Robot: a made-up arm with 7 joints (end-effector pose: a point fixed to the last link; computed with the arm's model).
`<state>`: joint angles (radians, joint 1 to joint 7).
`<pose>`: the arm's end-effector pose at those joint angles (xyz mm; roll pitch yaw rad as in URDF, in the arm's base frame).
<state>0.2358 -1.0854 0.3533 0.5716 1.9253 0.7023 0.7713</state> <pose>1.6 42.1 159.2 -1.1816 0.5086 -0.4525</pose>
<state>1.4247 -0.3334 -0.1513 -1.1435 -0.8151 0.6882 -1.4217</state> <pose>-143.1 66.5 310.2 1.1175 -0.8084 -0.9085</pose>
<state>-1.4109 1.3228 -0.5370 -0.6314 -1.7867 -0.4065 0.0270</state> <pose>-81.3 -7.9 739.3 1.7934 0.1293 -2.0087</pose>
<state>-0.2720 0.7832 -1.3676 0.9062 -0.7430 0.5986 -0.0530</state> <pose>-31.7 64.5 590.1 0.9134 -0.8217 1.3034</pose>
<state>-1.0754 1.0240 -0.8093 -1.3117 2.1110 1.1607 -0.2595</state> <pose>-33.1 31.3 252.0 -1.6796 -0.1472 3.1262</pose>
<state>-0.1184 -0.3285 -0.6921 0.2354 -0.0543 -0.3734 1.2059</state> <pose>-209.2 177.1 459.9 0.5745 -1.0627 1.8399</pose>
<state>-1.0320 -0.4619 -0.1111 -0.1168 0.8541 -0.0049 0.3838</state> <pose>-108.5 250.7 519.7 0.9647 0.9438 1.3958</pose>
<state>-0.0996 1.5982 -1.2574 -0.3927 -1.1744 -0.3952 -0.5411</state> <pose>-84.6 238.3 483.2 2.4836 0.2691 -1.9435</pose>
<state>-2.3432 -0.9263 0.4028 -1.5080 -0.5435 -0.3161 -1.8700</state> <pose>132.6 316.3 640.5 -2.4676 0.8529 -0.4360</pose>
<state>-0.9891 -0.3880 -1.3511 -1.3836 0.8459 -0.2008 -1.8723</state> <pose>29.1 162.8 505.6 -1.2519 -0.1165 -1.3127</pose>
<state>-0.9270 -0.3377 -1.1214 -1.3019 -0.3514 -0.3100 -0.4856</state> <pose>-131.9 80.7 543.9 0.5962 -0.7191 -0.3836</pose>
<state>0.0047 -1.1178 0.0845 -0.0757 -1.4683 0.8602 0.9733</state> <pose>171.3 87.4 726.0 2.4046 0.0425 0.1947</pose>
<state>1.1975 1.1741 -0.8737 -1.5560 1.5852 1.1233 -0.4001</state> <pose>300.9 -65.2 478.6 2.5875 0.2248 0.7719</pose>
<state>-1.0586 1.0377 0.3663 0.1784 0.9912 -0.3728 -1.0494</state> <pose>212.1 -42.9 745.0 0.8377 0.5256 1.4251</pose>
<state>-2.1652 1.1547 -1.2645 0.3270 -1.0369 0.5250 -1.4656</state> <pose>101.9 -104.4 575.9 1.8990 0.7791 1.2059</pose>
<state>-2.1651 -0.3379 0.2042 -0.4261 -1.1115 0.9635 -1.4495</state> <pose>276.6 8.8 312.2 2.9433 -0.2685 2.8340</pose>
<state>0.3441 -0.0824 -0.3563 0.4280 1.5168 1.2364 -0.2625</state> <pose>218.6 258.5 387.1 -0.4036 0.1573 -0.7845</pose>
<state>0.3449 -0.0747 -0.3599 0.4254 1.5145 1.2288 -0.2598</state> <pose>218.1 259.9 389.0 -0.3939 0.1577 -0.7748</pose>
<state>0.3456 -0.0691 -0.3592 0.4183 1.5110 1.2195 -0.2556</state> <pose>217.6 260.9 390.8 -0.3852 0.1613 -0.7662</pose>
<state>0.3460 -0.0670 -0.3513 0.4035 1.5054 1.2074 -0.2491</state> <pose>216.9 260.9 392.6 -0.3780 0.1707 -0.7593</pose>
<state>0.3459 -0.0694 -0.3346 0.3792 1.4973 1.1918 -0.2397</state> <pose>216.2 259.8 394.3 -0.3728 0.1871 -0.7550</pose>
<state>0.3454 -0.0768 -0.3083 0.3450 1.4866 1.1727 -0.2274</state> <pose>215.6 257.5 395.9 -0.3700 0.2107 -0.7540</pose>
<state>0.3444 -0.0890 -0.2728 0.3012 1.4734 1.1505 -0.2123</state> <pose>215.2 253.9 397.3 -0.3693 0.2409 -0.7576</pose>
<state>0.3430 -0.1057 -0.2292 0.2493 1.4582 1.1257 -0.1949</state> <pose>215.2 249.0 398.6 -0.3709 0.2758 -0.7664</pose>
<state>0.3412 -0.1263 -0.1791 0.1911 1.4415 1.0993 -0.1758</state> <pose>215.7 243.0 399.7 -0.3751 0.3135 -0.7817</pose>
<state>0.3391 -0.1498 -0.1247 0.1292 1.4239 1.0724 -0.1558</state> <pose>216.9 236.0 400.5 -0.3819 0.3515 -0.8036</pose>
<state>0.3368 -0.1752 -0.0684 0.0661 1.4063 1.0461 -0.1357</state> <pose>218.6 228.3 401.0 -0.3914 0.3872 -0.8319</pose>
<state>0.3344 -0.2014 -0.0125 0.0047 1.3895 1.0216 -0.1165</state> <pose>220.8 220.1 401.0 -0.4040 0.4188 -0.8658</pose>
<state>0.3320 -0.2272 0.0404 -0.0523 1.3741 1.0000 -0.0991</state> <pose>223.2 211.9 400.7 -0.4190 0.4448 -0.9032</pose>
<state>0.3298 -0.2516 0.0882 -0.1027 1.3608 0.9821 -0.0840</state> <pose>225.6 204.0 400.0 -0.4355 0.4645 -0.9417</pose>
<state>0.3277 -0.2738 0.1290 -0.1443 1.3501 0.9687 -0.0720</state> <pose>227.8 196.8 399.0 -0.4530 0.4780 -0.9789</pose>
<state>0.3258 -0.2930 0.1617 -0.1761 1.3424 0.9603 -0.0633</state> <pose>229.6 190.7 397.7 -0.4705 0.4860 -1.0128</pose>
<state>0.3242 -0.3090 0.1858 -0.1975 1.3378 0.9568 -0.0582</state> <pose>230.9 185.8 396.2 -0.4874 0.4895 -1.0418</pose>
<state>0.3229 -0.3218 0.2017 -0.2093 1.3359 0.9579 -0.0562</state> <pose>231.8 182.1 394.5 -0.5029 0.4897 -1.0653</pose>
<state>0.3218 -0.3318 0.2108 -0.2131 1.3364 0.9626 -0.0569</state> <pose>232.3 179.6 392.8 -0.5174 0.4875 -1.0840</pose>
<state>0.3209 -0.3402 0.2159 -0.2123 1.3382 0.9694 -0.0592</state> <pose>232.6 177.7 391.0 -0.5310 0.4839 -1.0996</pose>
